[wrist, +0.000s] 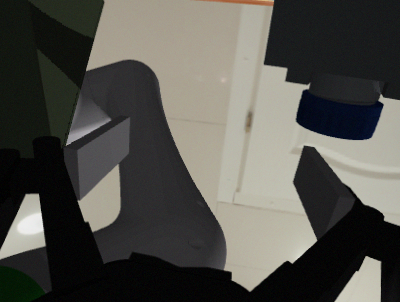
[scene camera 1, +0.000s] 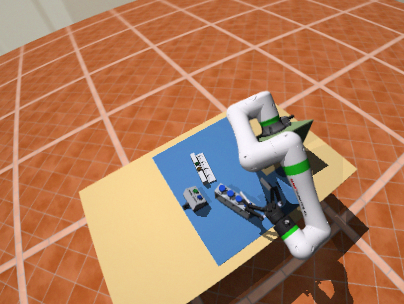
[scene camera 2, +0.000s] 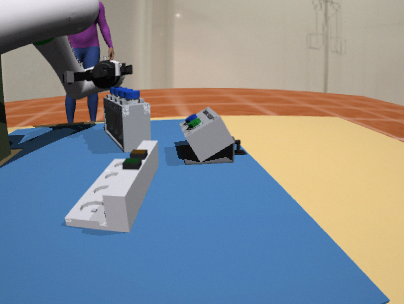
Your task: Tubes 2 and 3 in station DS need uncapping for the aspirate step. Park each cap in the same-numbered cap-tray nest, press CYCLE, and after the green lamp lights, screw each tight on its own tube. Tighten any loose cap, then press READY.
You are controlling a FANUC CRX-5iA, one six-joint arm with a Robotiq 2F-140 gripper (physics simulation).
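Seen in the pictures: gripper, fingertip midpoint: point(wrist: 211, 149) point(scene camera 1: 250, 185) point(scene camera 2: 90, 73); arm's base, link origin: point(wrist: 2, 58) point(scene camera 1: 273, 131).
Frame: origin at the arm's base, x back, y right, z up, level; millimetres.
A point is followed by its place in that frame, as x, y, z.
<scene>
The grey rack of station DS point(scene camera 1: 231, 204) {-439, -200, -143} point(scene camera 2: 136, 125) {-468, -104, -94} point(wrist: 340, 35) {-376, -304, -64} stands upright on the mat. Blue caps point(scene camera 1: 231, 193) point(scene camera 2: 132, 94) sit in a row on its tubes; the gripper hides part of the row in scene camera 1. In the wrist view one blue cap point(wrist: 340, 116) {-389, -293, -35} shows upside down beyond the right finger. The white cap tray point(scene camera 1: 207, 171) {-447, 57, -141} point(scene camera 2: 117, 207) {-476, 206, -115} shows no cap in its visible nests. Its green and amber lamps look dark. The grey button box point(scene camera 1: 195, 200) {-607, -103, -70} point(scene camera 2: 207, 137) {-600, -14, -99} has green and blue buttons. My gripper point(scene camera 1: 255, 189) {-339, -220, 19} point(scene camera 2: 99, 73) {-339, -220, 19} point(wrist: 211, 149) {-339, -220, 19} is wide open, tilted sideways near the rack, holding nothing.
The blue mat point(scene camera 1: 217, 245) {-621, -350, -147} point(scene camera 2: 240, 250) {-601, 249, -147} lies on the tan table point(scene camera 1: 130, 235) {-1015, -67, -150} point(scene camera 2: 325, 160) {-844, -15, -150}. A dark green panel point(scene camera 1: 304, 131) {113, -124, 52} point(wrist: 60, 65) {-139, -73, -8} stands near the arm's base. The arm's own link point(wrist: 150, 175) {-267, -120, 109} shows behind the fingers. A person point(scene camera 2: 86, 42) stands behind the arm.
</scene>
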